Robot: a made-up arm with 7 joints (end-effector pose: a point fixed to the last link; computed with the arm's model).
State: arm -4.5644 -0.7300 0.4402 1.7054 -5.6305 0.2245 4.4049
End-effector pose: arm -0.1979 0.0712 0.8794 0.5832 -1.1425 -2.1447
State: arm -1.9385 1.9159 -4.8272 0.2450 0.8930 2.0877 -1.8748
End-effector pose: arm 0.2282 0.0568 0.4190 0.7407 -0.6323 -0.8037
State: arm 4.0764 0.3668 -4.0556 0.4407 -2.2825 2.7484 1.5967
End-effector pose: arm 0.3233 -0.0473 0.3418 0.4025 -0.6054 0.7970
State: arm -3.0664 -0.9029 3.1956 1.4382 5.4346 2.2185 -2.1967
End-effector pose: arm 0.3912 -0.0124 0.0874 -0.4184 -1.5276 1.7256
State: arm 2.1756 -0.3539 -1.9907 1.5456 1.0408 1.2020 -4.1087
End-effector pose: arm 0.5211 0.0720 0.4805 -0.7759 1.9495 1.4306
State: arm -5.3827 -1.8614 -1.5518 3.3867 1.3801 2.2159 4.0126
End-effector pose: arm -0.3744 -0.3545 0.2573 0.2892 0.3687 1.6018
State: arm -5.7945 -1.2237 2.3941 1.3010 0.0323 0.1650 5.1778
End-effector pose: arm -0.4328 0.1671 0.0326 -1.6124 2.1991 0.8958
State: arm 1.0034 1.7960 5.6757 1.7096 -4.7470 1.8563 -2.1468
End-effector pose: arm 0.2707 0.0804 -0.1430 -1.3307 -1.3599 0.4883
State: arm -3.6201 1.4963 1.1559 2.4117 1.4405 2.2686 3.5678
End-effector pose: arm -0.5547 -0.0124 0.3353 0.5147 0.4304 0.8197
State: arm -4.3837 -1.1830 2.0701 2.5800 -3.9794 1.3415 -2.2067
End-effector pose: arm 0.0483 -0.6191 0.4284 1.9652 0.3564 1.3636
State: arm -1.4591 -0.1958 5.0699 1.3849 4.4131 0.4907 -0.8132
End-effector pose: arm -0.4557 -0.2067 0.5345 1.9263 -0.5889 -1.8321
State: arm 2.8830 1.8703 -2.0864 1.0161 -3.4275 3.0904 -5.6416
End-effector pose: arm -0.0995 0.3805 0.4472 2.0481 1.8181 -1.4371
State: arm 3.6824 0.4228 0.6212 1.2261 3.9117 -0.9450 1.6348
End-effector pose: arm -0.1129 -0.3992 0.2786 2.4739 -1.3743 1.2715
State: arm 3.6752 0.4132 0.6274 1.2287 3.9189 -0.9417 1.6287
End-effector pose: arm -0.1141 -0.4004 0.2832 2.4610 -1.3625 1.2662
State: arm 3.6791 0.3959 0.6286 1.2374 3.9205 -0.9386 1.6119
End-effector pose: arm -0.1139 -0.4029 0.2909 2.4605 -1.3172 1.2425
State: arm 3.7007 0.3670 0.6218 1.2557 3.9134 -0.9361 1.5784
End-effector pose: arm -0.1111 -0.4075 0.3036 2.4768 -1.2199 1.1911
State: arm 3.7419 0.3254 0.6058 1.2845 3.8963 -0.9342 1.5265
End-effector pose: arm -0.1049 -0.4138 0.3225 2.5044 -1.0653 1.1091
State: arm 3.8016 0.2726 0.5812 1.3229 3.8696 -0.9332 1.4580
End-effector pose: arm -0.0943 -0.4209 0.3477 2.5312 -0.8589 1.0000
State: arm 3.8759 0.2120 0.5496 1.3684 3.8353 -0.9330 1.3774
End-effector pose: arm -0.0791 -0.4270 0.3786 2.5424 -0.6170 0.8720
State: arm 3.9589 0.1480 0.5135 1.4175 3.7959 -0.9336 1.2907
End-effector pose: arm -0.0600 -0.4305 0.4133 2.5280 -0.3620 0.7352
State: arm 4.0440 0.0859 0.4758 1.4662 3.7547 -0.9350 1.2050
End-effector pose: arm -0.0390 -0.4300 0.4488 2.4875 -0.1188 0.6014
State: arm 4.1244 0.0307 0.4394 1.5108 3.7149 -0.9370 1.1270
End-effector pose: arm -0.0186 -0.4258 0.4817 2.4292 0.0920 0.4808
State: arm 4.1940 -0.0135 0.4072 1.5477 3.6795 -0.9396 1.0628
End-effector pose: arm -0.0014 -0.4195 0.5090 2.3679 0.2573 0.3824
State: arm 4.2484 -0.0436 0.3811 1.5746 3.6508 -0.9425 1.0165
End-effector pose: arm 0.0110 -0.4134 0.5282 2.3180 0.3725 0.3113
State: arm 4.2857 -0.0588 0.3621 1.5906 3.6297 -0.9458 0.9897
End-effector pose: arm 0.0183 -0.4095 0.5386 2.2896 0.4405 0.2690
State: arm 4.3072 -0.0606 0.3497 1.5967 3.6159 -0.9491 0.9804
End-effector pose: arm 0.0210 -0.4084 0.5409 2.2844 0.4695 0.2520
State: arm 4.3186 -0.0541 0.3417 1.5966 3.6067 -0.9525 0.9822
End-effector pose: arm 0.0211 -0.4093 0.5382 2.2947 0.4751 0.2507
